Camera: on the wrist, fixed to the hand. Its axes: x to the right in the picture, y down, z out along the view.
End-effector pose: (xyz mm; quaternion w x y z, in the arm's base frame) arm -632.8 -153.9 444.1 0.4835 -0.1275 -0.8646 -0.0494
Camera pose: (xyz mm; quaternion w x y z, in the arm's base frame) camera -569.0 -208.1 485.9 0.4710 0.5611 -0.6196 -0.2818
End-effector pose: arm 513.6 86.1 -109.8 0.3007 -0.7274 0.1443 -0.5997
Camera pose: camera 424.3 95.2 -83.4 0.1325 0.4728 0.4101 0.7686
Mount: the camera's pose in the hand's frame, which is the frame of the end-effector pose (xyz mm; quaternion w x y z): -5.8 -36.6 -85.9 0.7058 0.1183 0.1713 -0.6771
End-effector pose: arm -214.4 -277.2 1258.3 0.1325 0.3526 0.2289 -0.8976
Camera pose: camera -175.7 -202.0 1218.4 0.5952 -0.2633 -0.3168 0.6899
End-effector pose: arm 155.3 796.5 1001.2 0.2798 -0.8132 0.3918 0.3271
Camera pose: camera 209.4 757.7 1066.9 0.4480 -0.8622 -0.1875 -0.1442
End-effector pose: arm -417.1 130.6 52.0 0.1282 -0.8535 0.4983 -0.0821
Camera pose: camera -412.6 141.1 144.9 0.0505 -0.9106 -0.2140 -0.3499
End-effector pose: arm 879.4 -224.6 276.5 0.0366 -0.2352 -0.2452 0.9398
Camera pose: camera 922.4 -155.5 230.4 0.7320 -0.1566 -0.2149 0.6273
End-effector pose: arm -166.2 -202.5 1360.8 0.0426 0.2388 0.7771 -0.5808
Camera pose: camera -158.3 -132.8 1422.7 0.5246 0.2531 -0.6488 0.4898
